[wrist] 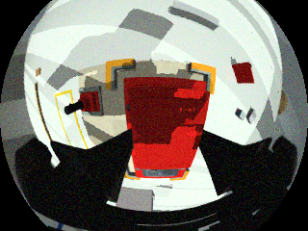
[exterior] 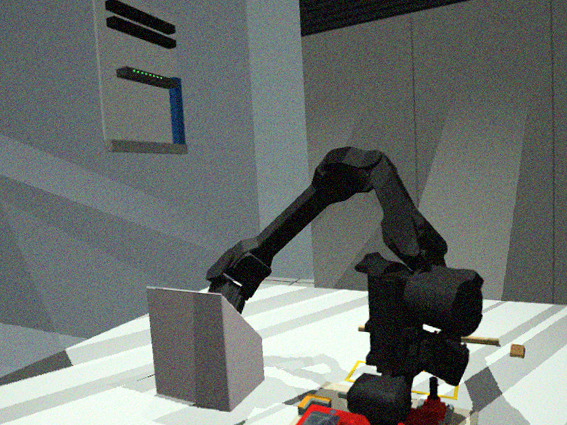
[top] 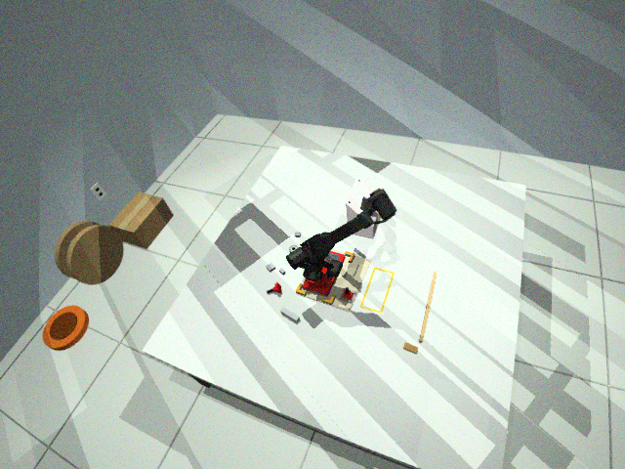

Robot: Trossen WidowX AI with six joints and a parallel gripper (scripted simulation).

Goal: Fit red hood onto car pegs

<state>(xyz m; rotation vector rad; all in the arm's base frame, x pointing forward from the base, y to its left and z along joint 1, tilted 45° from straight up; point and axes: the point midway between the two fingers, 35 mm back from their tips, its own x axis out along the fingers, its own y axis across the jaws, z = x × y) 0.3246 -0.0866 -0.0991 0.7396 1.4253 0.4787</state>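
My gripper tip is 20 mm above the grey engine block. Also, from my gripper tip: red hood 10 mm above; then wooden stick 30 mm ahead, 430 mm to the left, 40 mm below.
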